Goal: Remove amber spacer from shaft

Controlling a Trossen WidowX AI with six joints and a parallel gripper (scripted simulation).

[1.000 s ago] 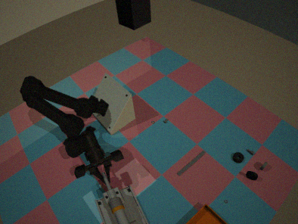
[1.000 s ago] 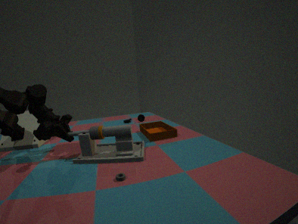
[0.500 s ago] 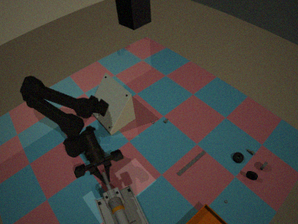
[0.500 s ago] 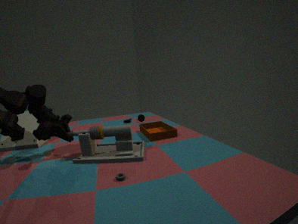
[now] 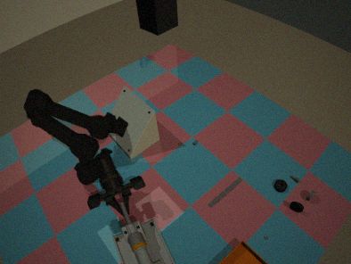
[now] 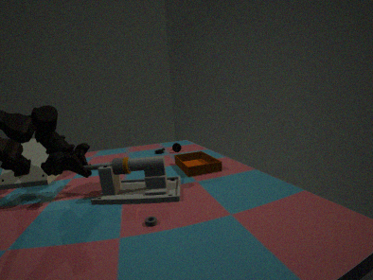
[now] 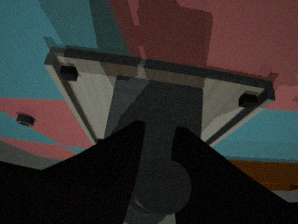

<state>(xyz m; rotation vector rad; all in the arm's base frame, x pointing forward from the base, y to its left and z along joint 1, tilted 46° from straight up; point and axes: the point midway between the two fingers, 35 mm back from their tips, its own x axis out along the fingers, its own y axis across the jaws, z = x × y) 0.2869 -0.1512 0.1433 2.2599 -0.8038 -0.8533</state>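
Right now my gripper tip is 6 cm short of the shaft, 2 cm to the left of it and 2 cm below it. Round my gripper tip: orange tray 37 cm ahead, 9 cm to the left, 5 cm below; grey bar 31 cm to the left, 16 cm ahead, 5 cm below; amber spacer 11 cm ahead, 4 cm to the right, 2 cm above.
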